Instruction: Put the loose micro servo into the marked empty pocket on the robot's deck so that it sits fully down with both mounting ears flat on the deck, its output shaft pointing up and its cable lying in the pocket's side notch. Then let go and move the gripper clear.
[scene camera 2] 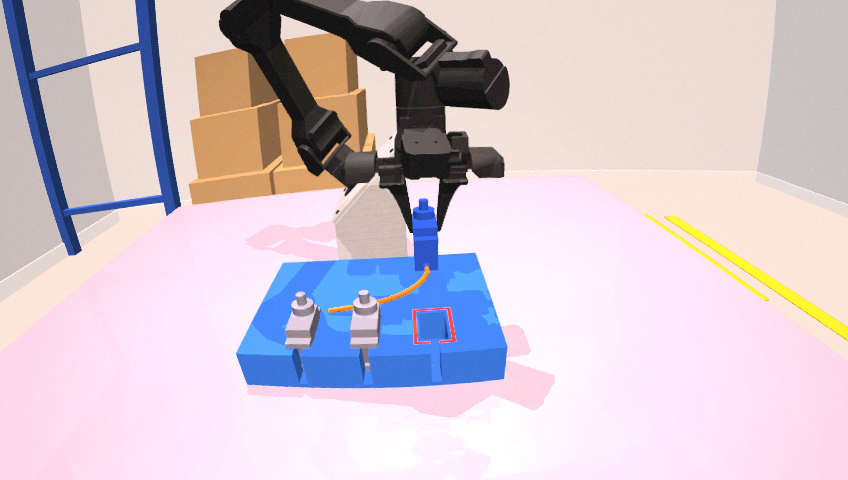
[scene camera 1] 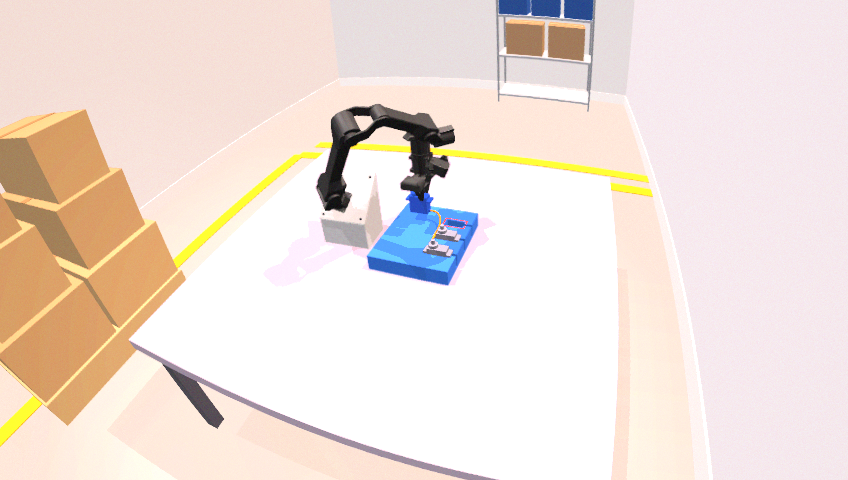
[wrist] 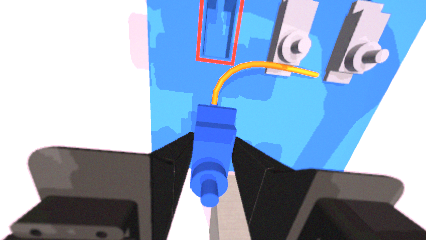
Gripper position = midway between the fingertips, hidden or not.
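Gripper (scene camera 1: 423, 198), (scene camera 2: 425, 231), (wrist: 213, 139). Blue micro servo (scene camera 2: 425, 231), (wrist: 214, 137).
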